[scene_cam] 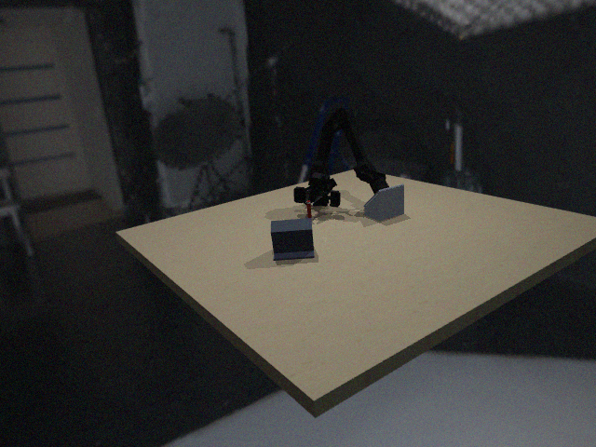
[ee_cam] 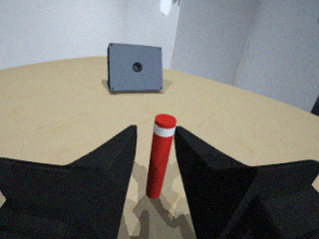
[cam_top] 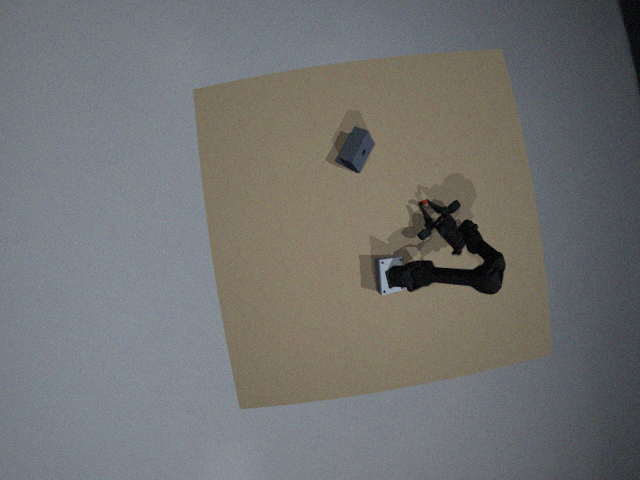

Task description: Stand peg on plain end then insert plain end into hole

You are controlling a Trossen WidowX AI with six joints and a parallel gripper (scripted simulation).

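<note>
Now: the red peg 10 mm to the right of my gripper tip and 10 mm below it. Also, from my gripper tip: sloped panel: 250 mm ahead, 170 mm to the left, 20 mm below.
</note>
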